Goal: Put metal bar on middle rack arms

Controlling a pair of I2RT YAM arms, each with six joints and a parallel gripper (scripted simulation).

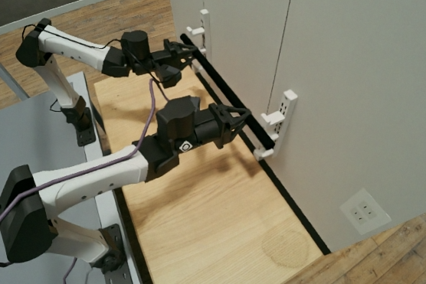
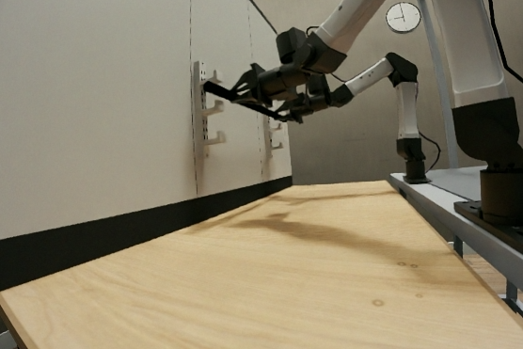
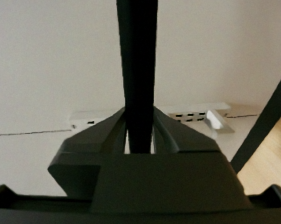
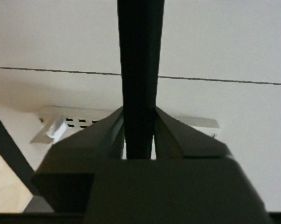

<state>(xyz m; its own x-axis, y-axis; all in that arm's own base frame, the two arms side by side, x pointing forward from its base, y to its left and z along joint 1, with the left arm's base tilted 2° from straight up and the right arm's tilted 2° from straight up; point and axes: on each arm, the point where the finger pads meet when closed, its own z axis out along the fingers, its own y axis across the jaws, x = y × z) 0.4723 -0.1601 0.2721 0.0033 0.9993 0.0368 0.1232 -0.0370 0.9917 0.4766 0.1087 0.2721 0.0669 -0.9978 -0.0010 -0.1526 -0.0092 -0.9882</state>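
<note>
Right now the black metal bar is 150 mm to the left of my right hand. The rest, counted from my right hand: wall 190 mm to the left, 180 mm ahead, 140 mm above; then black strip 280 mm below, 190 mm to the left, 70 mm ahead; then socket plate 310 mm to the right, 80 mm ahead, 10 mm below.
</note>
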